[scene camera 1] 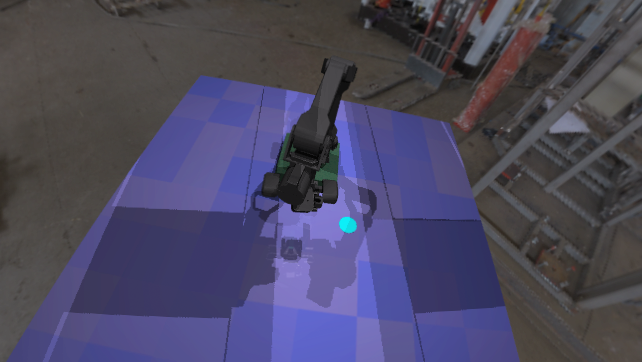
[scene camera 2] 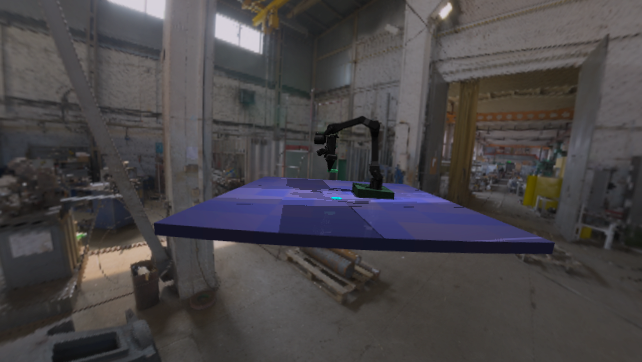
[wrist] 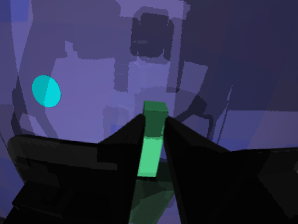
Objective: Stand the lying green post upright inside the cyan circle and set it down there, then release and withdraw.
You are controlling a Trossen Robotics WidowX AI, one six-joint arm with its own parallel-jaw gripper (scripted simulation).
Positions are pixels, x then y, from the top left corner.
Scene:
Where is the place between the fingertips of my gripper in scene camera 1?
At 297,205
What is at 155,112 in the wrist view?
A green post.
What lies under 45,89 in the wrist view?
A cyan circle.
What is my gripper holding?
A green post.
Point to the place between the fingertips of my gripper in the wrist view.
153,120

